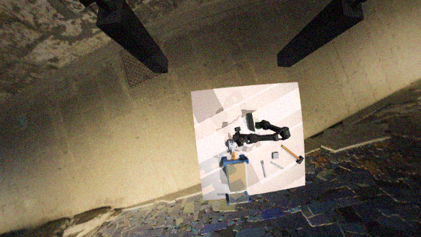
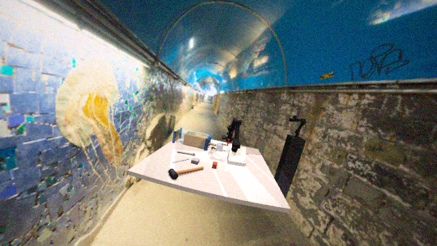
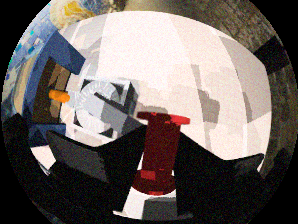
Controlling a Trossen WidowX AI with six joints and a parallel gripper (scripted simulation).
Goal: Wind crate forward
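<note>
Right now the winch handle is 3 cm below my gripper tip, 3 cm ahead of it and 1 cm to the left of it. Also, from my gripper tip: hand winch: 10 cm below, 8 cm ahead, 1 cm to the right; then blue steel frame: 26 cm ahead, 2 cm to the left, 2 cm below; then dark red knob: 2 cm to the left.
</note>
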